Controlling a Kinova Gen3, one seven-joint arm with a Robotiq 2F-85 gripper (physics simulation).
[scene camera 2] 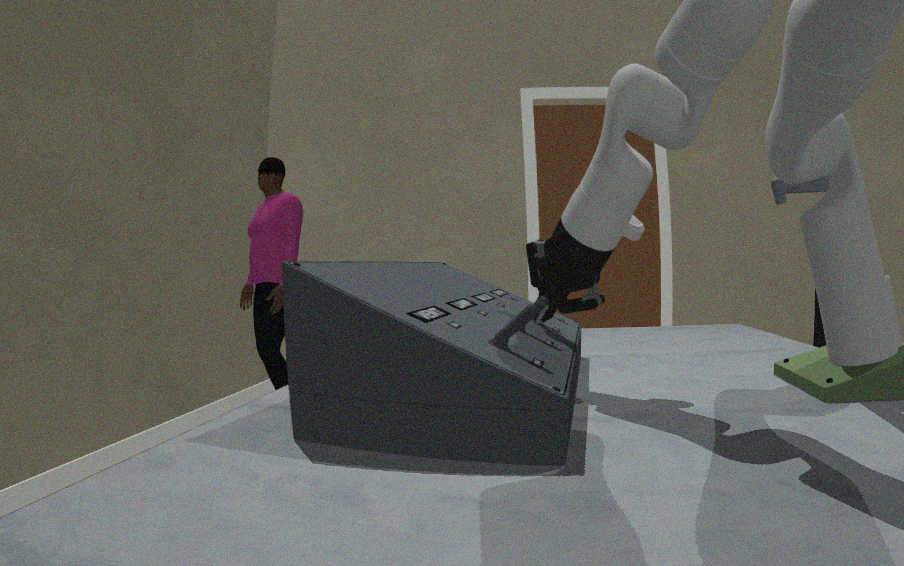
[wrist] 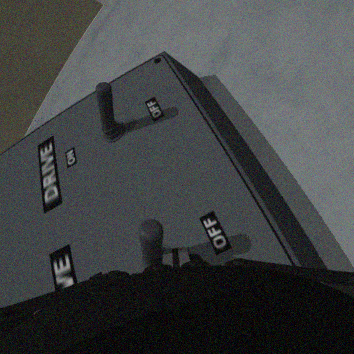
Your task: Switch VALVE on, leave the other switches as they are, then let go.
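Where they show: gripper, fingertip midpoint: (scene camera 2: 538, 318) (wrist: 175, 264); arm's base, link origin: (scene camera 2: 862, 354).
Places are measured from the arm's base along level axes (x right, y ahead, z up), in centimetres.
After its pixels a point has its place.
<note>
The VALVE lever (wrist: 151, 239) @[x 18.8, y 39.7, z 8.4 cm] is a dark round-ended handle; my gripper hides its base in the wrist view. Its label (wrist: 62, 267) @[x 24.6, y 47.9, z 7.8 cm] shows in part, and its OFF plate (wrist: 216, 232) @[x 19.0, y 39.0, z 3.2 cm] lies to the right. Its tilt looks much like the DRIVE lever's (wrist: 105, 107) @[x 30.5, y 37.0, z 7.3 cm]; I cannot clearly tell its setting. My gripper (scene camera 2: 547, 313) @[x 19.0, y 41.6, z 4.8 cm] (wrist: 175, 264) @[x 19.0, y 41.6, z 4.8 cm] is shut and empty, low over the sloping panel, its tips close beside the VALVE lever on the OFF side. Contact is not clear. In the scene view a nearer lever (scene camera 2: 519, 324) @[x -3.7, y 48.0, z 6.8 cm] leans toward its OFF plate (scene camera 2: 537, 362) @[x -3.6, y 46.3, z 3.2 cm], partly in front of the fingertips.
The dark console (scene camera 2: 426, 400) @[x -7.8, y 56.5, z 1.2 cm] stands on the pale floor (scene camera 2: 266, 506) @[x -17.7, y 67.8, z -4.2 cm], its panel sloping down toward the robot's green base (scene camera 2: 803, 382) @[x 1.3, y 9.4, z -3.1 cm]. The DRIVE label (wrist: 49, 174) @[x 33.1, y 45.2, z 7.7 cm] is near the panel's end. A person in pink (scene camera 2: 274, 233) stands behind the console. A brown door (scene camera 2: 567, 166) is farther back.
</note>
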